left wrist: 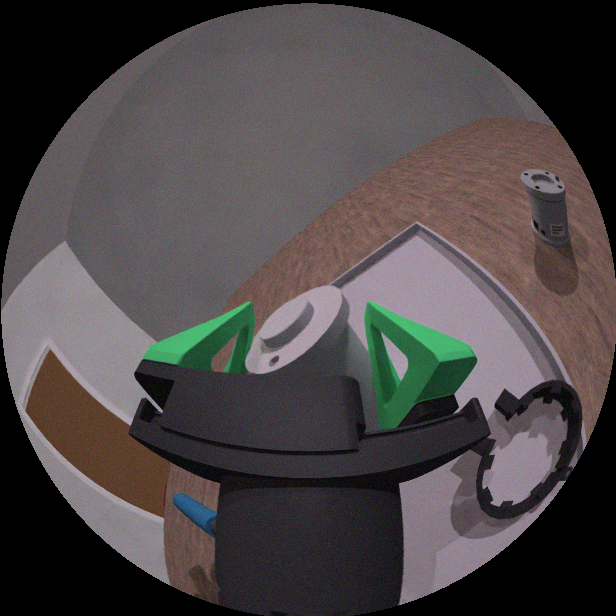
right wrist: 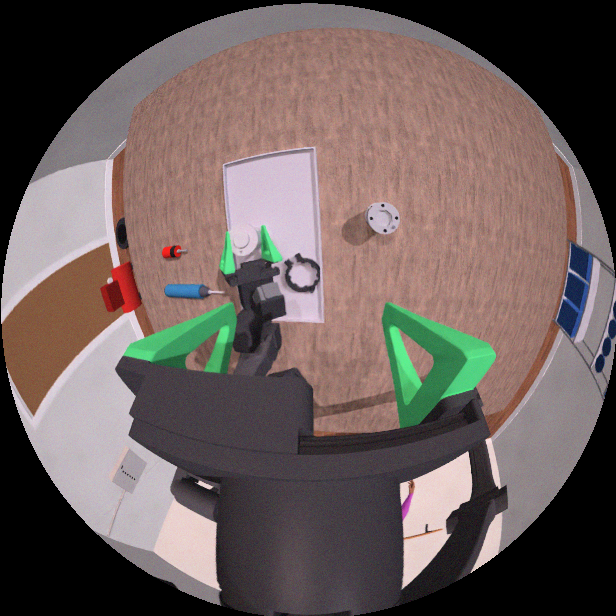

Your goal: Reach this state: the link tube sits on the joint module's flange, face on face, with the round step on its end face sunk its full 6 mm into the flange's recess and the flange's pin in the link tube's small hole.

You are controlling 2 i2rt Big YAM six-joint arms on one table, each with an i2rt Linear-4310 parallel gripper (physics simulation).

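My left gripper (left wrist: 307, 339) is shut on the grey link tube (left wrist: 310, 339). The tube's end face, with its round step and small hole, points away from the wrist. The tube is held in the air over the white tray (left wrist: 425, 310). The grey joint module (left wrist: 545, 206) stands upright on the wooden table at the far right, flange up, apart from the tube. In the right wrist view the left gripper (right wrist: 247, 244) holds the tube (right wrist: 244, 238) over the tray, and the joint module (right wrist: 382, 218) stands to its right. My right gripper (right wrist: 310, 344) is open and empty, high above the table.
A black toothed ring (left wrist: 531, 451) lies on the white tray (right wrist: 275, 229); it also shows in the right wrist view (right wrist: 301, 272). A blue-handled tool (right wrist: 183, 291), a small red part (right wrist: 171, 251) and a red block (right wrist: 120, 290) lie left of the tray.
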